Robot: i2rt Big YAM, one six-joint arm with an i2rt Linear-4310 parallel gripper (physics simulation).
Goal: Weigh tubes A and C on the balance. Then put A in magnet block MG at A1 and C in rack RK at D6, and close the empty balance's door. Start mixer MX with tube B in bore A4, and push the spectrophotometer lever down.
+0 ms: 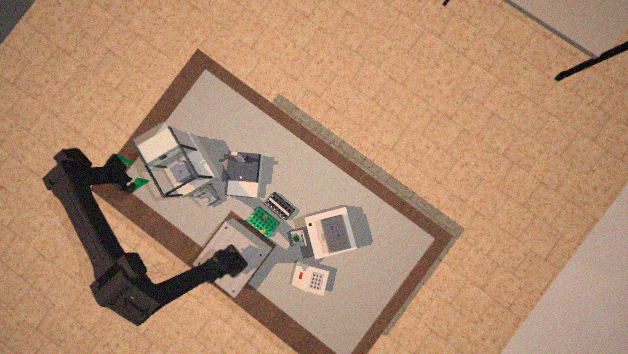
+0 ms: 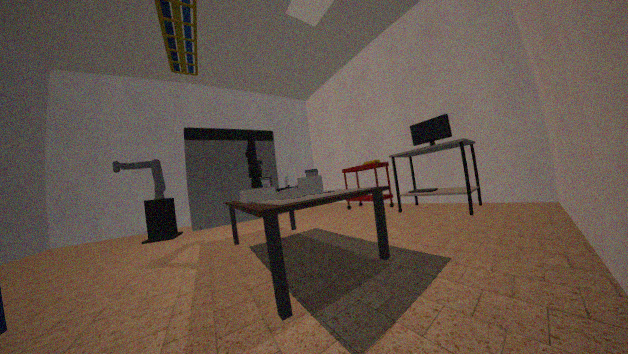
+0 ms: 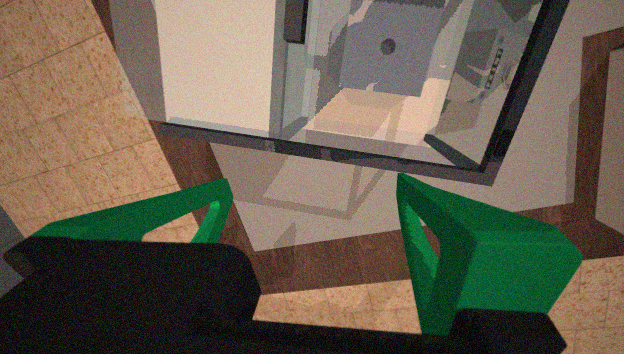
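Pixels of known places: gripper, fingertip midpoint: [image 1: 140,172] [image 3: 308,185]; arm's base, origin of the base link: [image 1: 232,260] [image 2: 257,188].
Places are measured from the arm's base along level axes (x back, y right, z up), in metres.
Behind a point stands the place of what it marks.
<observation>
My gripper [image 1: 140,171] @[x -0.018, y -0.488, z 0.153 m] [image 3: 308,185] @[x -0.018, y -0.488, z 0.153 m] is open and empty, its green fingers beside the balance [image 1: 159,145] @[x -0.124, y -0.544, z 0.107 m] [image 3: 217,65] @[x -0.088, y -0.553, z 0.108 m]. The balance has a white top and dark-edged glass; its grey weighing area [image 1: 181,171] @[x -0.100, y -0.430, z 0.047 m] [image 3: 380,67] @[x -0.081, y -0.440, z 0.047 m] shows no tube. I cannot tell the door's position. The green rack [image 1: 257,224] @[x -0.164, y -0.051, z -0.071 m] holds an orange-topped tube [image 1: 264,217] @[x -0.216, y -0.052, z -0.047 m] and a yellow-topped one [image 1: 262,231] @[x -0.168, y -0.010, z -0.047 m]; letters are unreadable. A black-and-white block [image 1: 280,205] @[x -0.305, y -0.046, z -0.064 m] lies behind the rack. A small unit with a green spot [image 1: 296,239] @[x -0.265, y 0.118, z -0.030 m] is right of it. Which devices are the mixer and the spectrophotometer is unclear.
A white device with a dark recess [image 1: 243,188] @[x -0.228, y -0.219, z -0.056 m] stands right of the balance. A larger white device [image 1: 315,242] @[x -0.332, y 0.175, z 0.034 m] and a keypad box [image 1: 306,284] @[x -0.166, y 0.298, z -0.039 m] stand farther right. The arm's base plate [image 1: 218,245] @[x 0.006, y -0.091, z -0.001 m] is at the table edge. A red cart [image 2: 367,167] stands beyond the table.
</observation>
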